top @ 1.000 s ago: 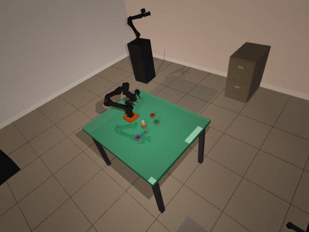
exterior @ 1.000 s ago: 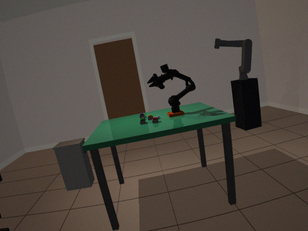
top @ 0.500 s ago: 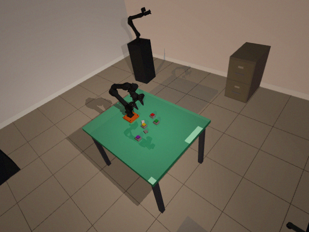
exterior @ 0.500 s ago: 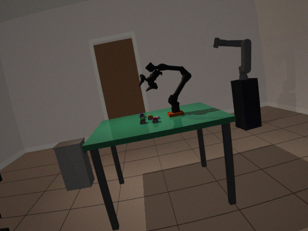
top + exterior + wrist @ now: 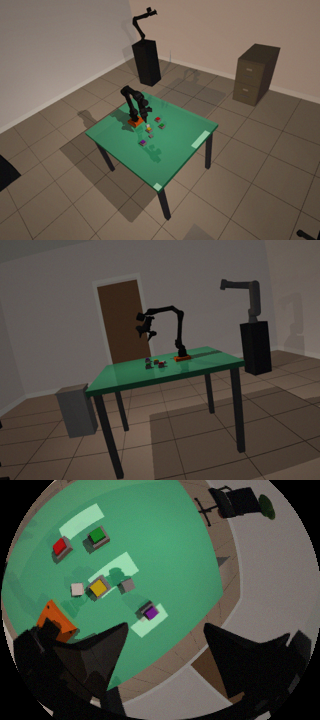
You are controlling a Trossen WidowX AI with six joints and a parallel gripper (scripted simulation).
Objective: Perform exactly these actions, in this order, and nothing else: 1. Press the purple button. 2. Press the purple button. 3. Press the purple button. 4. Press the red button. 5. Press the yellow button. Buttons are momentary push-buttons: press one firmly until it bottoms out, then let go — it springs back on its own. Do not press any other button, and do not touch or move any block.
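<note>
My gripper tip is 90 mm to the left of the purple button and 190 mm above it. From my gripper tip the other things lie so: grey block (20 mm to the left, 210 mm below); then green button (20 mm ahead, 180 mm to the left, 190 mm below); then yellow button (60 mm behind, 70 mm to the left, 190 mm below).
</note>
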